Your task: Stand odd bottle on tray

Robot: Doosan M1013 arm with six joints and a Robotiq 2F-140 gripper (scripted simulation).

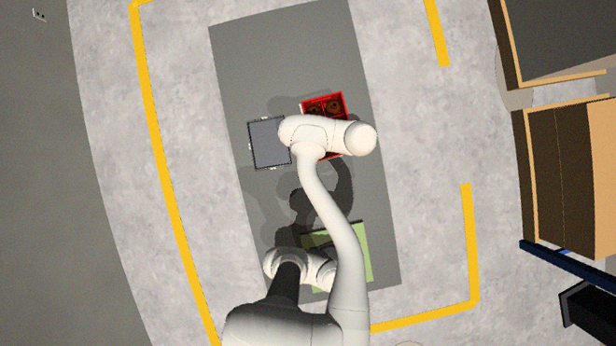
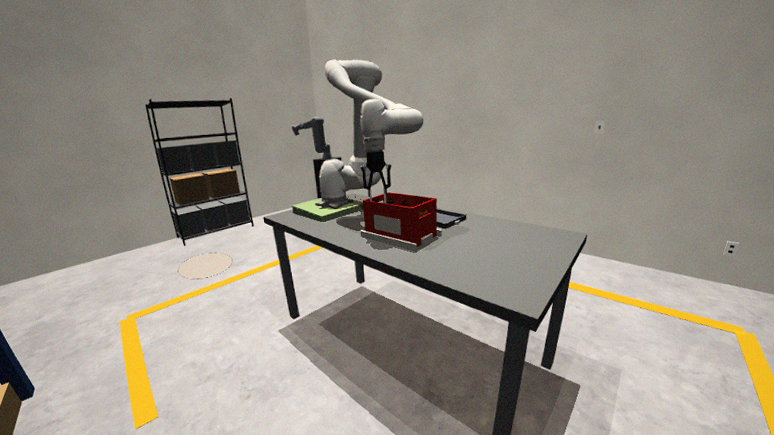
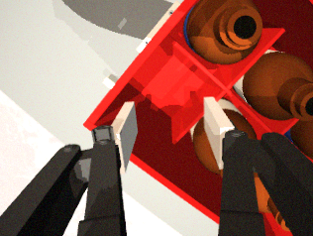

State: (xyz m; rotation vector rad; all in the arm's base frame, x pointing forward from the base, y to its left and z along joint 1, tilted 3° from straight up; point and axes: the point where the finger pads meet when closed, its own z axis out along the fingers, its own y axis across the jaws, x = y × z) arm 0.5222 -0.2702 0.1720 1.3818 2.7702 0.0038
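Now: the red crate 100 mm below my hand, 90 mm ahead of it and 30 mm to the left of it. Also, from my hand: dark grey tray (330 mm to the left, 180 mm below, 140 mm ahead).
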